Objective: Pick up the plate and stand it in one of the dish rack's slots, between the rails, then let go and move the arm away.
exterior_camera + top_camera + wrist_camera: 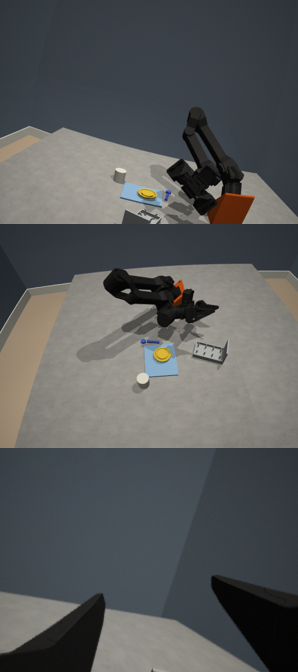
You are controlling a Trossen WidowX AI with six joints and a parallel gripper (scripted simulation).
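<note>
My gripper tip is now 8 cm short of the grey dish rack, 2 cm to the left of it and 15 cm above it. Also, from my gripper tip: yellow plate 7 cm ahead, 22 cm to the right, 16 cm below; blue spoon 1 cm behind, 27 cm to the right, 17 cm below; light blue mat 9 cm ahead, 23 cm to the right, 18 cm below.
</note>
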